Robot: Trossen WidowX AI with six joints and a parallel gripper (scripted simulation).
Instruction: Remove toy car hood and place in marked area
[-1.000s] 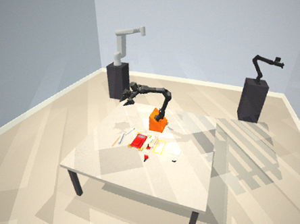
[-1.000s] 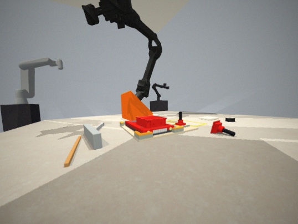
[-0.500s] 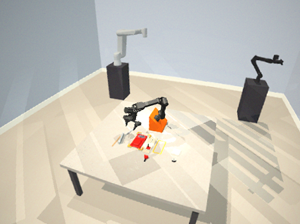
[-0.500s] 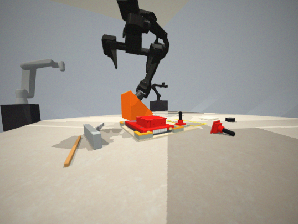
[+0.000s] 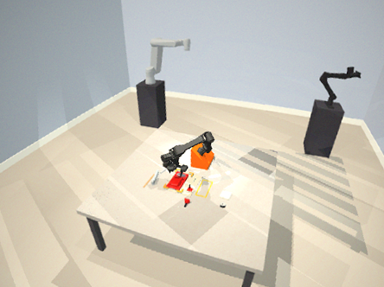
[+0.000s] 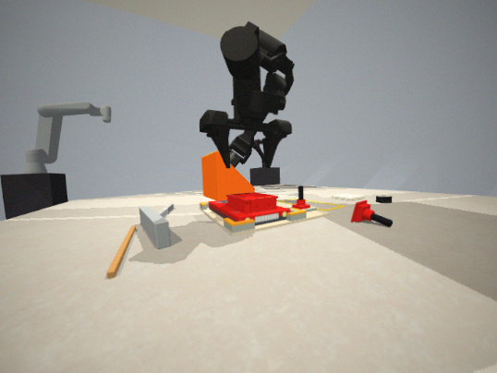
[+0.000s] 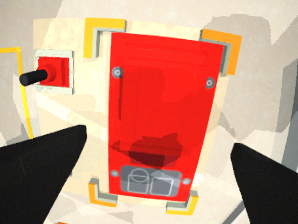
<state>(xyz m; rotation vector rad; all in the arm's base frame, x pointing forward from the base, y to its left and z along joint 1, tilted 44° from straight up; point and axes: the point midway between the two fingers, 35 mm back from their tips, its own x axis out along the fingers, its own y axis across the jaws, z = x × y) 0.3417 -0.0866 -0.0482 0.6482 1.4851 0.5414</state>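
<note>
My gripper tip is 70 mm above the red hood. Also, from my gripper tip: black disc: 100 mm ahead, 400 mm to the left, 100 mm below; orange stick: 20 mm ahead, 220 mm to the right, 100 mm below.
</note>
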